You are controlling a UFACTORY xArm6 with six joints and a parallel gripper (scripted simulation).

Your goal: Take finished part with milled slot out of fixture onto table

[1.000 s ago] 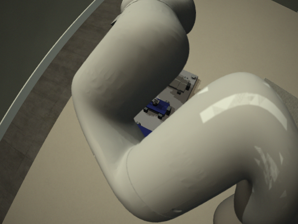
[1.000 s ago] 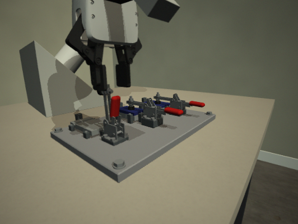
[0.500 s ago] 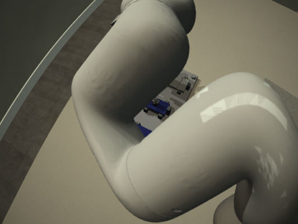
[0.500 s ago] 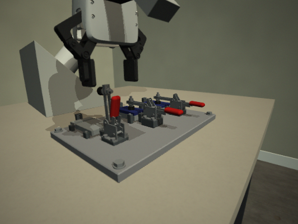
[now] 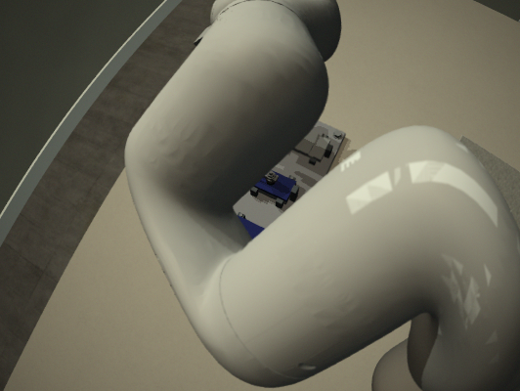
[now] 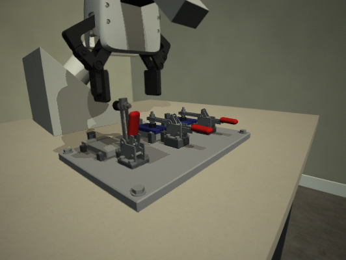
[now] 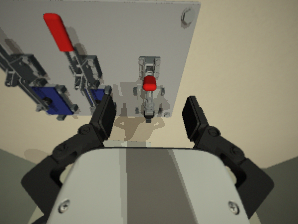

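Now: hand 100 mm past the grey finished part, 10 mm to the right of it and 100 mm above it. Round my hand: blue blank 70 mm behind, 230 mm to the left, 100 mm below; then grey fixture plate 30 mm behind, 110 mm to the left, 120 mm below.
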